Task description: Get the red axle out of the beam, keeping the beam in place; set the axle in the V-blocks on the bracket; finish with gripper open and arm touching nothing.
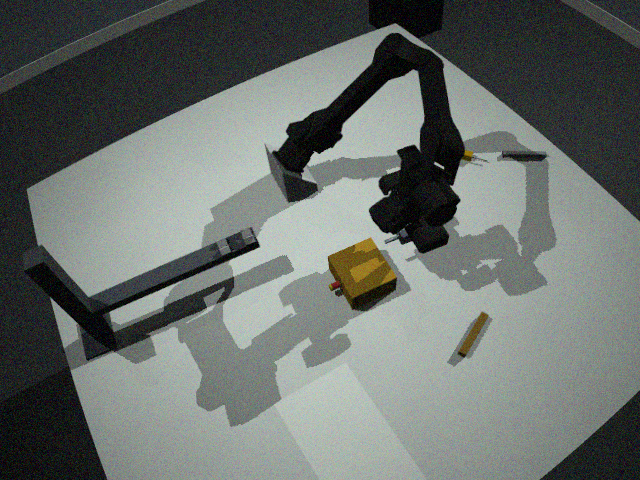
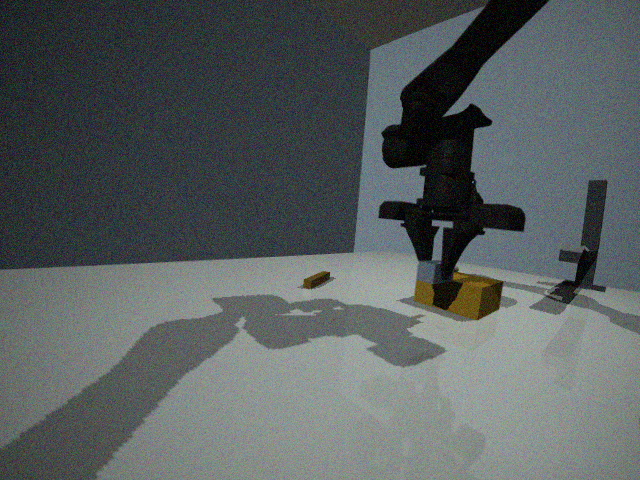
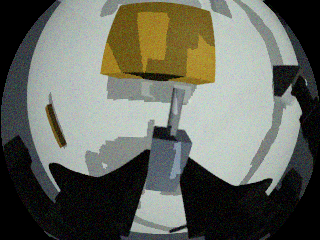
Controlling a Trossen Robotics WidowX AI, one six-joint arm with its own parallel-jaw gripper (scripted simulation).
Path:
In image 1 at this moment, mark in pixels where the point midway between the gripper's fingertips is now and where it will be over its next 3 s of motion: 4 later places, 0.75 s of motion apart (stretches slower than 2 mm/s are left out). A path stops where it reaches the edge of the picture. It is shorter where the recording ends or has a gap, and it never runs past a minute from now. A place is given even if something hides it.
The gripper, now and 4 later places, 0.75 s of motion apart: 410, 234; 408, 244; 407, 246; 408, 232; 384, 249

